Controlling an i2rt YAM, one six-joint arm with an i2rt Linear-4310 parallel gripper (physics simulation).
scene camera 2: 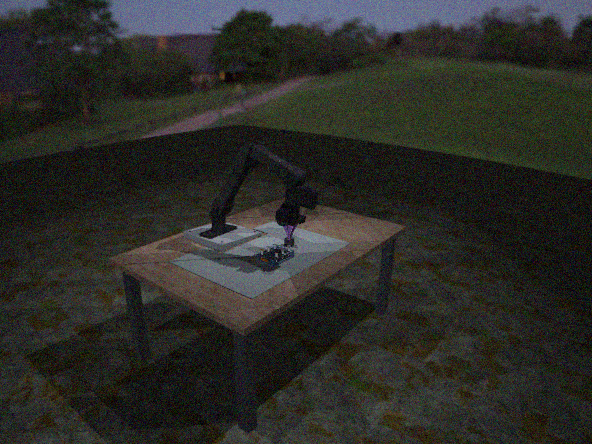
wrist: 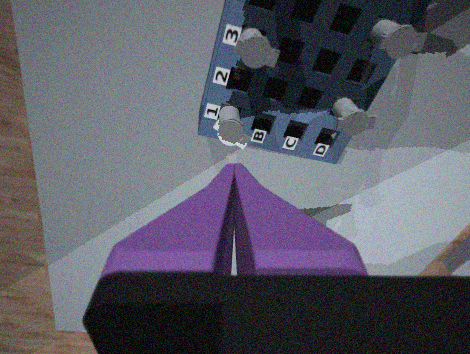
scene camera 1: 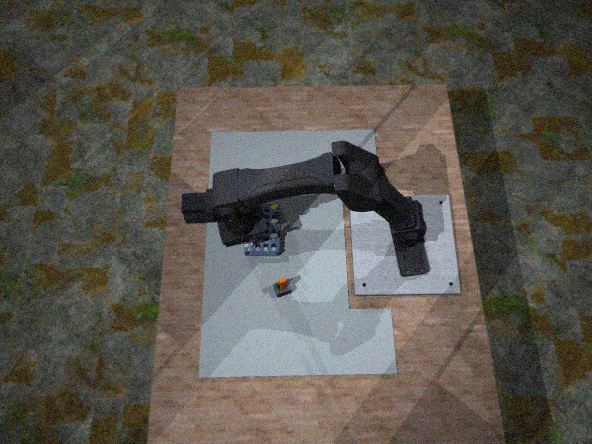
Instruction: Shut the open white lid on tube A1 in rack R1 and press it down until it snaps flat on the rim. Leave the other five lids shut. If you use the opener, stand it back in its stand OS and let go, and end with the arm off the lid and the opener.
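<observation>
The blue rack R1 stands on the mat, partly under the arm in scene camera 1. Tube A1 is in its corner. Its lid now lies over the tube top, tab to the right; whether it is snapped fully flat I cannot tell. Lids at A3, D1 and D3 look shut; the other two are not clear. My gripper is shut and empty, its purple tips in front of A1, apart from the lid in the wrist view. The orange opener is upright in its stand OS.
The grey mat lies on the wooden table. The arm's pale base plate is beside the mat. A small yellow-orange piece shows at the rack's far end. Hard shadows cross the rack and mat.
</observation>
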